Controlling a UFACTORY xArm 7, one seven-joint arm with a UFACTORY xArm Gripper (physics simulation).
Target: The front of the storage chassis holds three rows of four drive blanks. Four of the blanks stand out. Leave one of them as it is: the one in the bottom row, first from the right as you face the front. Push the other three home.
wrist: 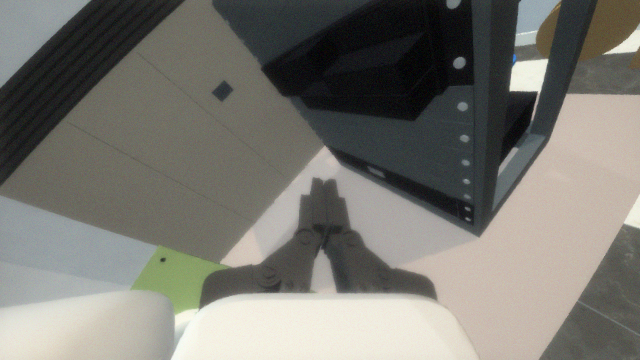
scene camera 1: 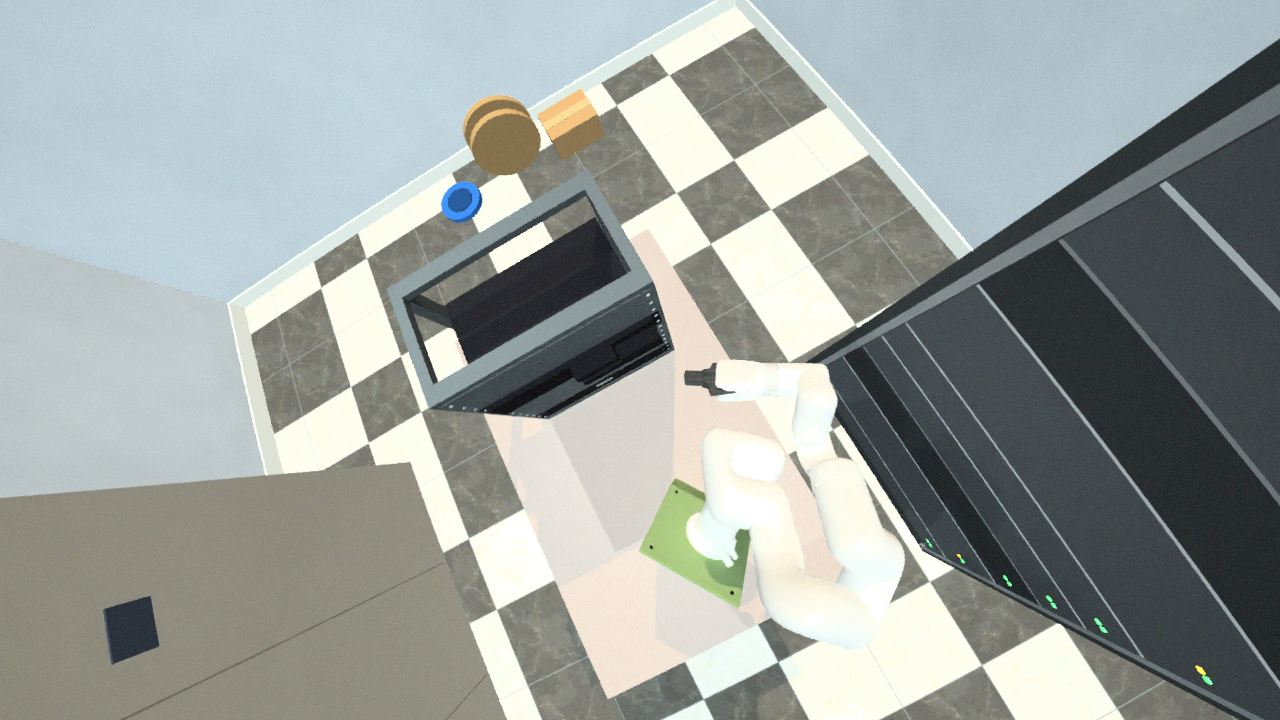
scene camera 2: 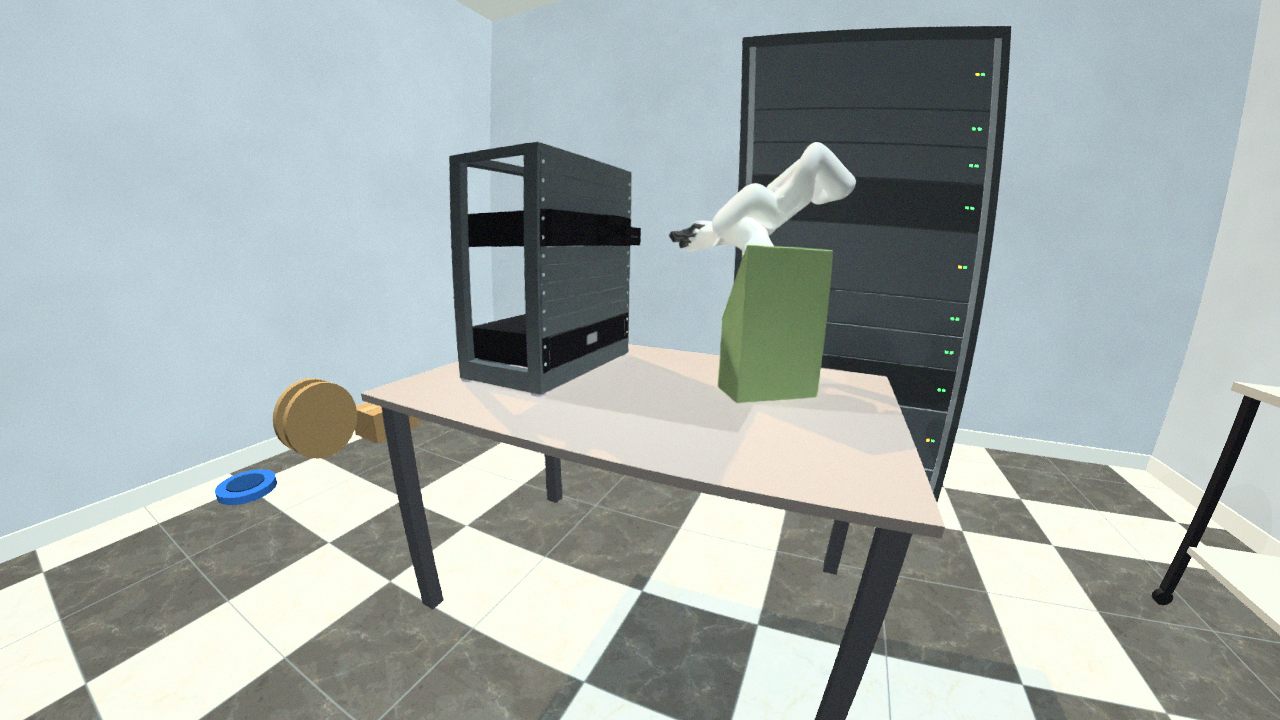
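Where they show: gripper, fingertip midpoint: (wrist: 320,192) (scene camera 1: 684,377) (scene camera 2: 671,236); arm's base, link origin: (scene camera 1: 710,536) (scene camera 2: 780,290).
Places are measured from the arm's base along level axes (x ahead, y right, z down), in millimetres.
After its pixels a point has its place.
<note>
The black storage chassis (scene camera 2: 505,229) {z -142, x 672, y -230 mm} (wrist: 457,47) {z -133, x 492, y 204 mm} sits in the upper part of an open desktop rack (scene camera 1: 537,338) {z -341, x 537, y -18 mm} (scene camera 2: 534,286) {z -4, x 564, y -274 mm} (wrist: 487,125) {z -52, x 493, y 225 mm}. Dark drive blanks (scene camera 1: 595,364) {z -185, x 475, y 27 mm} (scene camera 2: 634,235) {z -132, x 450, y 139 mm} (wrist: 380,60) {z -156, x 455, y 165 mm} stand out from its front. They merge into one dark shape in the wrist view, so I cannot tell their rows or how many stand out. My gripper (scene camera 1: 686,377) {z -130, x 339, y 175 mm} (scene camera 2: 673,236) {z -130, x 339, y 175 mm} (wrist: 320,192) {z -130, x 339, y 175 mm} is shut and empty. It is in the air in front of the rack, apart from the blanks, near their height in the second scene view and beyond the rack's near front corner in the first.
The rack stands on a pink table (scene camera 1: 626,667) {z 274, x -239, y -484 mm} (scene camera 2: 666,456) {z 274, x 181, y -473 mm} (wrist: 505,280) {z 274, x 437, y 286 mm}. A black unit with a grey label (scene camera 2: 563,349) {z 170, x 539, y -175 mm} (wrist: 425,192) {z 158, x 502, y 124 mm} fills the rack's bottom. The arm's green pedestal (scene camera 1: 671,537) {z -52, x 58, y -71 mm} (scene camera 2: 783,322) {z 70, x -13, y -85 mm} (wrist: 175,275) {z -68, x 66, y -88 mm} faces it. A tall server cabinet (scene camera 1: 1118,358) (scene camera 2: 877,80) stands behind the arm.
</note>
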